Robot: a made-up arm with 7 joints. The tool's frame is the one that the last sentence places.
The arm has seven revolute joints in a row. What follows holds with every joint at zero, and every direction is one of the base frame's.
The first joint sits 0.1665 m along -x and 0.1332 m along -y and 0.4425 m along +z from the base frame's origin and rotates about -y.
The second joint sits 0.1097 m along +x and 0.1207 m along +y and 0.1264 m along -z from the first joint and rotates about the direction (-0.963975, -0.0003, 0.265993).
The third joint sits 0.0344 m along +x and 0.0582 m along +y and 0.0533 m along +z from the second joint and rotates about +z.
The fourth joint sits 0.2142 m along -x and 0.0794 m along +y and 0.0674 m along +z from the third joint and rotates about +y.
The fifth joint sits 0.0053 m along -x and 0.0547 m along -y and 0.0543 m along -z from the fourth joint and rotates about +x.
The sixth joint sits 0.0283 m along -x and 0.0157 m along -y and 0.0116 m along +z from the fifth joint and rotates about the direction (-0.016, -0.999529, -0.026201).
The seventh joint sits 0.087 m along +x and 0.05 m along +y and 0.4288 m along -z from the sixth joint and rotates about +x.
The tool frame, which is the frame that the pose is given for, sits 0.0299 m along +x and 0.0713 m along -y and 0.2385 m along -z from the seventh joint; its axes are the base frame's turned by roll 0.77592, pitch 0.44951 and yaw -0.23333 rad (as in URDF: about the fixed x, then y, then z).
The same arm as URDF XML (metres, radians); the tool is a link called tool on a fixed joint. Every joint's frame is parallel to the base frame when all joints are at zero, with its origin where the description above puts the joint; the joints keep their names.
<robot name="arm">
  <link name="base_link"/>
  <link name="link1"/>
  <link name="link2"/>
  <link name="link3"/>
  <link name="link4"/>
  <link name="link5"/>
  <link name="link6"/>
  <link name="link7"/>
  <link name="tool"/>
  <joint name="joint 1" type="continuous">
    <parent link="base_link"/>
    <child link="link1"/>
    <origin xyz="-0.1665 -0.1332 0.4425" rpy="0.0000 0.0000 0.0000"/>
    <axis xyz="0 -1 0"/>
  </joint>
  <joint name="joint 2" type="continuous">
    <parent link="link1"/>
    <child link="link2"/>
    <origin xyz="0.1097 0.1207 -0.1264" rpy="0.0000 0.0000 0.0000"/>
    <axis xyz="-0.963975 -0.0003 0.265993"/>
  </joint>
  <joint name="joint 3" type="continuous">
    <parent link="link2"/>
    <child link="link3"/>
    <origin xyz="0.0344 0.0582 0.0533" rpy="0.0000 0.0000 0.0000"/>
    <axis xyz="0 0 1"/>
  </joint>
  <joint name="joint 4" type="continuous">
    <parent link="link3"/>
    <child link="link4"/>
    <origin xyz="-0.2142 0.0794 0.0674" rpy="0.0000 0.0000 0.0000"/>
    <axis xyz="0 1 0"/>
  </joint>
  <joint name="joint 5" type="continuous">
    <parent link="link4"/>
    <child link="link5"/>
    <origin xyz="-0.0053 -0.0547 -0.0543" rpy="0.0000 0.0000 0.0000"/>
    <axis xyz="1 0 0"/>
  </joint>
  <joint name="joint 6" type="continuous">
    <parent link="link5"/>
    <child link="link6"/>
    <origin xyz="-0.0283 -0.0157 0.0116" rpy="0.0000 0.0000 0.0000"/>
    <axis xyz="-0.016 -0.999529 -0.026201"/>
  </joint>
  <joint name="joint 7" type="continuous">
    <parent link="link6"/>
    <child link="link7"/>
    <origin xyz="0.0870 0.0500 -0.4288" rpy="0.0000 0.0000 0.0000"/>
    <axis xyz="1 0 0"/>
  </joint>
  <joint name="tool_fixed" type="fixed">
    <parent link="link7"/>
    <child link="tool"/>
    <origin xyz="0.0299 -0.0713 -0.2385" rpy="0.7759 0.4495 -0.2333"/>
  </joint>
</robot>

